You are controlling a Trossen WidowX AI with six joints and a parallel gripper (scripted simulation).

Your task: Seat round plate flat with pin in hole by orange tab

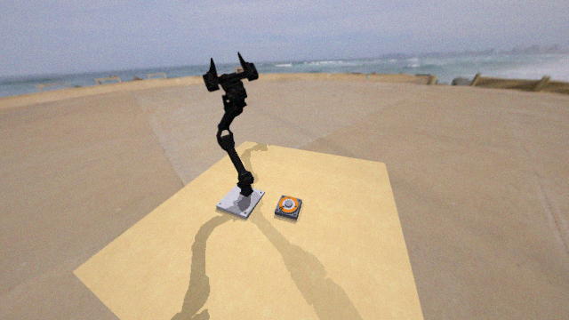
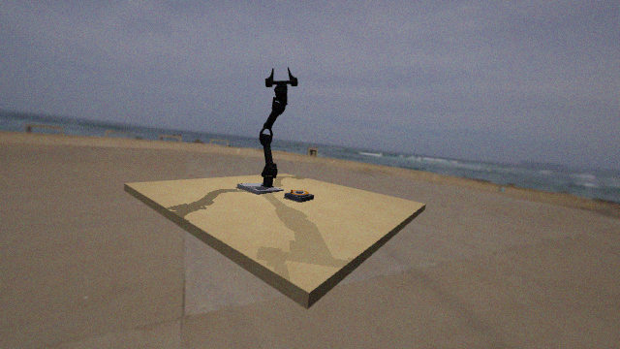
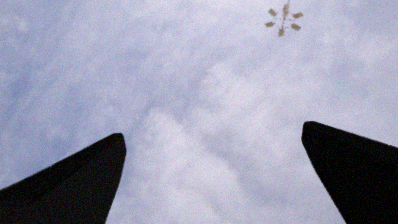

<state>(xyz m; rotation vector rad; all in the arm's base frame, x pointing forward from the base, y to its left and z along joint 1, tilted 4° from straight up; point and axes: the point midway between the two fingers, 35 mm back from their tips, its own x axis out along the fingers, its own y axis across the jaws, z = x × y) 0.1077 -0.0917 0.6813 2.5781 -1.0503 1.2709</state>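
My gripper tip is 700 mm above the base, 150 mm short of it and 90 mm to the right of it.
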